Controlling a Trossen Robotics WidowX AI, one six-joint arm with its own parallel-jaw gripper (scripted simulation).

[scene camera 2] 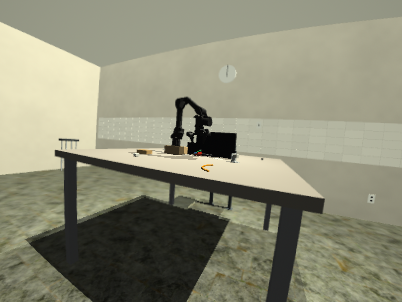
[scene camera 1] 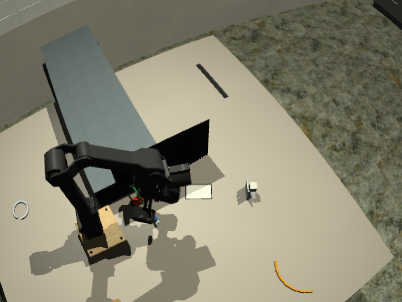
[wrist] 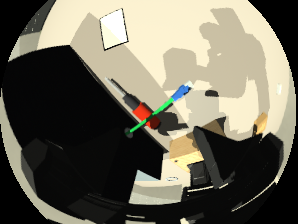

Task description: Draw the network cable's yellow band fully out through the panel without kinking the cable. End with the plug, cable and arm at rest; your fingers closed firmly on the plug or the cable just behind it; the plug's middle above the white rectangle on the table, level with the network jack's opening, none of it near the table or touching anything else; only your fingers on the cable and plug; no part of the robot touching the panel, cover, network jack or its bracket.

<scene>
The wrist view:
my gripper: 158,131
white rectangle: 113,30
</scene>
